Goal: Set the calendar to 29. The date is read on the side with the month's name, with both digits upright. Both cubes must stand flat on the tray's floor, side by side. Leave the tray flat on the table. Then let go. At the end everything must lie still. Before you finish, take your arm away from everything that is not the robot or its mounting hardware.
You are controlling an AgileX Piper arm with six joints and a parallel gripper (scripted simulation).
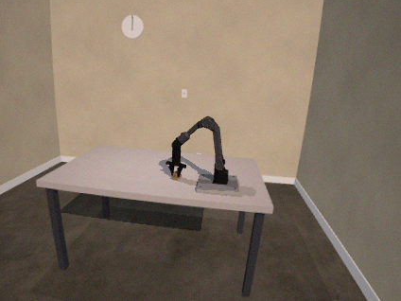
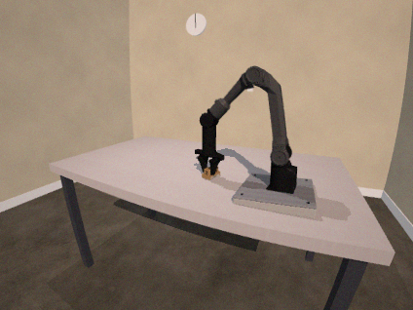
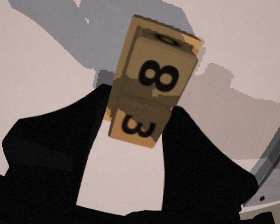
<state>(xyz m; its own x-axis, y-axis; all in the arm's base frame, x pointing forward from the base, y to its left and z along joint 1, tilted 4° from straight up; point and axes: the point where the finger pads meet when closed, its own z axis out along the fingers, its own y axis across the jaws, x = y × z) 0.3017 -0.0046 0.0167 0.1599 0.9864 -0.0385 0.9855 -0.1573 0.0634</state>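
My hand is right at the wooden digit cube. Also, from my hand: wooden tray (20 mm to the right, 20 mm below).
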